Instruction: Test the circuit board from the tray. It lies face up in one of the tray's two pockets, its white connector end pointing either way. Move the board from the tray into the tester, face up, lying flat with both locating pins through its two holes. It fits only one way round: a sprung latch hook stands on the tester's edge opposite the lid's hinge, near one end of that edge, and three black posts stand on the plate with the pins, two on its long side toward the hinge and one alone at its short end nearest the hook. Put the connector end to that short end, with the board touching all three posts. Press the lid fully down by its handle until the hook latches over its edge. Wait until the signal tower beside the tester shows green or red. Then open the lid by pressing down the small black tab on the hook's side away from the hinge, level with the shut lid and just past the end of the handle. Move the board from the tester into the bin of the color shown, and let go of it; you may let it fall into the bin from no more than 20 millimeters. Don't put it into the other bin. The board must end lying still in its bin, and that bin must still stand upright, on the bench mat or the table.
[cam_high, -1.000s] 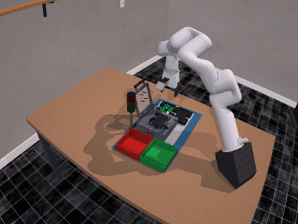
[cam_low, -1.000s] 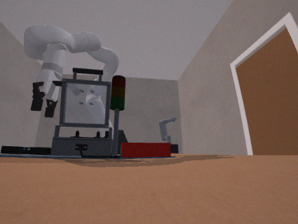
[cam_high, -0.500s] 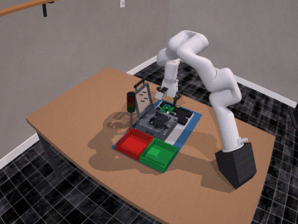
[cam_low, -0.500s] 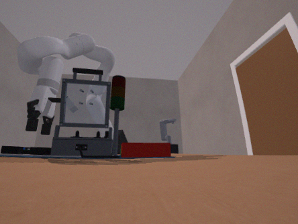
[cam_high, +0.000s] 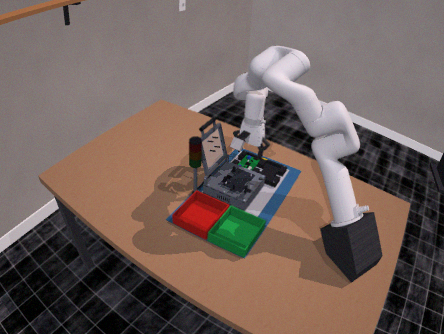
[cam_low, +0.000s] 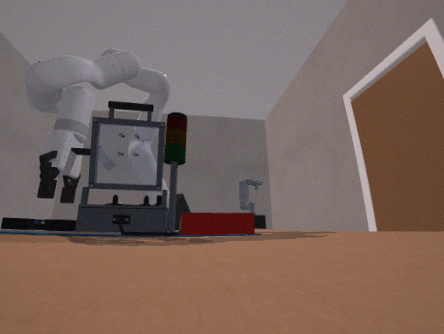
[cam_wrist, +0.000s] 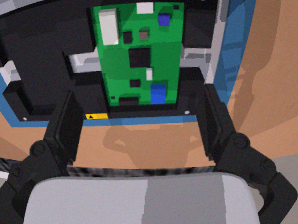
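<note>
The green circuit board lies 60 mm below my hand. The rest, counted from my hand: tester lid: 150 mm to the left, 120 mm ahead, 100 mm above; black latch block: 240 mm to the left, 50 mm behind, 10 mm above; tester plate: 180 mm to the left, 10 mm below, 10 mm ahead.
</note>
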